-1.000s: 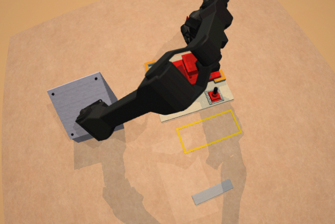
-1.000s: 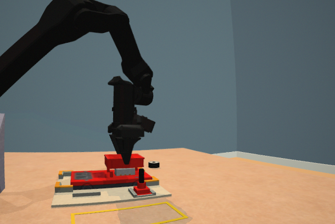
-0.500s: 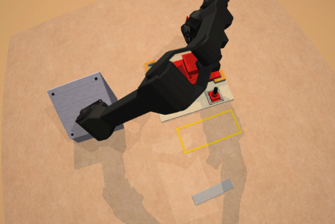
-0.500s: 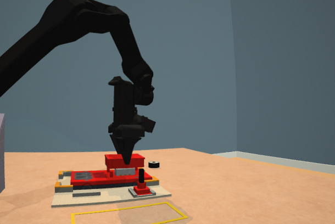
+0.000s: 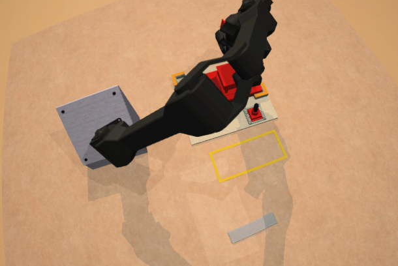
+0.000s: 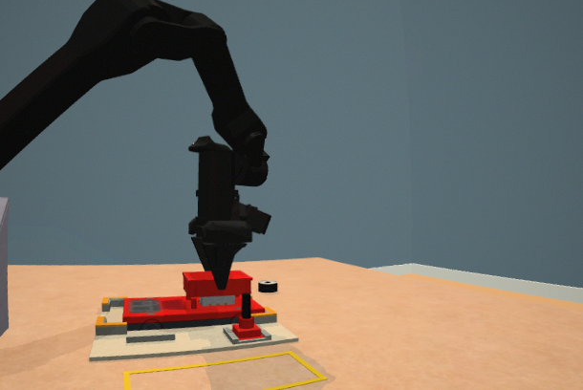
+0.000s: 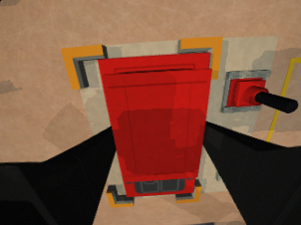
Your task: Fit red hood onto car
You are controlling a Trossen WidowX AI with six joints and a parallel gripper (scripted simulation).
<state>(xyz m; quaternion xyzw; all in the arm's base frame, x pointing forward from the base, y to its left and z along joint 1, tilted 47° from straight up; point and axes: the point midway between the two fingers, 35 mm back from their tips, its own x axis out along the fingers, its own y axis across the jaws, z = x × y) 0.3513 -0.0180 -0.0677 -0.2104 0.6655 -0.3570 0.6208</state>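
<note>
The grey engine block is 30 mm below my gripper tip. From my gripper tip the other things lie so: beige jig plate: 50 mm behind, 10 mm to the right, 40 mm below; red hood: 10 mm above; black wheel: 170 mm ahead, 130 mm to the left, 40 mm below.
</note>
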